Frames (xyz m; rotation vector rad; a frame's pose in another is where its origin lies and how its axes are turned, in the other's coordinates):
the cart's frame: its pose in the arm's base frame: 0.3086 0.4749 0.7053 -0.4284 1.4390 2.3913
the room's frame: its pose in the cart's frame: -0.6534 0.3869 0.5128 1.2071 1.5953 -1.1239
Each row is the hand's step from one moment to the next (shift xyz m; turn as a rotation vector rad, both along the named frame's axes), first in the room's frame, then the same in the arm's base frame.
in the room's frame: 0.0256 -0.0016 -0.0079 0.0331 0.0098 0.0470
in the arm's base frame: 0.0031 -0.0264 0.0040 0.0125 -0.0238 -0.0518
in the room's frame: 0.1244 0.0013 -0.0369 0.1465 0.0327 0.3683
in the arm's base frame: 0.0074 -0.1287 0.0146 0.1195 -0.0716 -0.3725
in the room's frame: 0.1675 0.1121 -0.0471 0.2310 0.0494 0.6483
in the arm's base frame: -0.0913 -0.1843 -0.0230 0.2134 -0.0991 -0.6487
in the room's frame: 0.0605 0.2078 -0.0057 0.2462 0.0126 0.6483
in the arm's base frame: -0.1840 -0.0817 -0.0797 0.2500 -0.1100 -0.6375
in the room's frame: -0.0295 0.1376 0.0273 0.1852 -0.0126 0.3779
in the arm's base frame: -0.1231 0.0199 -0.0708 0.1712 -0.1027 -0.3707
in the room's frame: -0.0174 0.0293 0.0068 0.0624 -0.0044 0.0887
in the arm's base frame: -0.0278 0.0153 -0.0143 0.0447 -0.0424 -0.0894
